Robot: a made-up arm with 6 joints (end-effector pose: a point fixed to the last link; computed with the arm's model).
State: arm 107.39 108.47 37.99 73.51 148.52 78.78
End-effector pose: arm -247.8 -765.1 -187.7 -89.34 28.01 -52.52
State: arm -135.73 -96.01 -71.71 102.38 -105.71 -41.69
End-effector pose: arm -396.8 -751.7 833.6 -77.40 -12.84 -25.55
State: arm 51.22 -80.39 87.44 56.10 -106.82 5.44
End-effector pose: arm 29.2 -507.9 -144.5 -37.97 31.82 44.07
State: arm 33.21 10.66 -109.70 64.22 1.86 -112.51
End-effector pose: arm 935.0 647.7 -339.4 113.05 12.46 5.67
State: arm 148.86 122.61 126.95 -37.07 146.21 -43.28
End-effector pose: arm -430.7 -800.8 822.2 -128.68 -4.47 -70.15
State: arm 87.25 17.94 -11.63 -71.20 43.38 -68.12
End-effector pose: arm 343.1 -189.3 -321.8 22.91 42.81 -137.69
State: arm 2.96 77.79 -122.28 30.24 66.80 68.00
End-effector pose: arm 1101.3 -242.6 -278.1 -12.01 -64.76 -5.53
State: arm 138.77 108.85 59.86 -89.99 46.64 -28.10
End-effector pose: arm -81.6 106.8 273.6 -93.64 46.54 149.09
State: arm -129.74 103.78 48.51 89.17 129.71 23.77
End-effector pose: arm 4.1 -846.7 -34.9 58.82 -19.87 -158.06
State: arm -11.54 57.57 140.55 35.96 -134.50 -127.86
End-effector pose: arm 15.7 508.2 33.3 -4.26 -32.11 146.67
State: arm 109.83 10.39 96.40 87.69 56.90 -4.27
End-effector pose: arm -296.8 -352.2 740.5 -135.38 -23.84 -3.93
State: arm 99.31 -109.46 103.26 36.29 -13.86 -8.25
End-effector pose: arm -243.9 -72.0 361.3 164.77 4.81 61.68
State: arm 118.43 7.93 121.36 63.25 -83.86 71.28
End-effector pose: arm 232.6 258.1 -10.4 -40.98 -29.47 45.20
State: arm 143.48 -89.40 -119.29 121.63 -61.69 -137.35
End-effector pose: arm 1372.8 -96.0 184.4 -74.63 20.63 45.46
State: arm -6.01 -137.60 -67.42 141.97 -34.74 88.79
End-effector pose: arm -103.0 -390.4 -978.7 -36.74 27.35 14.06
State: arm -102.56 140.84 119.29 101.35 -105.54 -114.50
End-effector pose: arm 597.1 -426.7 -595.0 22.46 -2.04 31.34
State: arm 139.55 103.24 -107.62 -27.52 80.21 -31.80
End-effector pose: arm 331.2 -239.5 1164.3 160.09 -7.70 -38.20
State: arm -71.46 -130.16 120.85 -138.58 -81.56 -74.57
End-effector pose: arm 336.6 144.3 577.3 171.27 34.88 20.02
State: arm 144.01 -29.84 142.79 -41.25 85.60 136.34
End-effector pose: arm 340.6 -401.1 -347.2 21.13 12.01 -96.73
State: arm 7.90 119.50 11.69 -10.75 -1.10 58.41
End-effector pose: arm 210.1 -419.5 -520.4 0.22 5.23 -71.46
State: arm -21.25 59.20 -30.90 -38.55 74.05 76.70
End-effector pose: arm -317.9 -49.3 -639.3 10.97 71.50 -4.11
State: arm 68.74 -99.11 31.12 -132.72 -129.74 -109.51
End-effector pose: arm 78.0 605.2 189.2 108.97 -10.39 49.00
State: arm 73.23 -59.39 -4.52 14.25 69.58 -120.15
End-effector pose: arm 324.2 -949.7 685.8 141.87 -24.64 -138.80
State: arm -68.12 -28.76 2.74 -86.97 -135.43 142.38
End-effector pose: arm 216.5 294.8 202.9 -54.02 -62.22 81.83
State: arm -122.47 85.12 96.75 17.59 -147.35 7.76
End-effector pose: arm -541.2 -342.3 -241.0 -71.76 0.33 -103.81
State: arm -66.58 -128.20 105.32 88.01 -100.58 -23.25
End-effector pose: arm 199.8 -689.8 -13.4 41.44 51.31 145.95
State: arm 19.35 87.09 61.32 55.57 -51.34 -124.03
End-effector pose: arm -589.3 3.8 69.7 -39.59 -1.46 -170.93
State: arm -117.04 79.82 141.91 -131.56 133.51 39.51
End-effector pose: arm -460.1 -28.4 -20.6 115.29 3.53 54.83
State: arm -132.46 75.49 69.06 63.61 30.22 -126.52
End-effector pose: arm 678.4 -718.4 -113.8 -158.85 48.53 -29.58
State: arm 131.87 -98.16 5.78 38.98 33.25 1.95
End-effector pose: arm 173.3 98.0 793.3 177.06 30.00 49.62
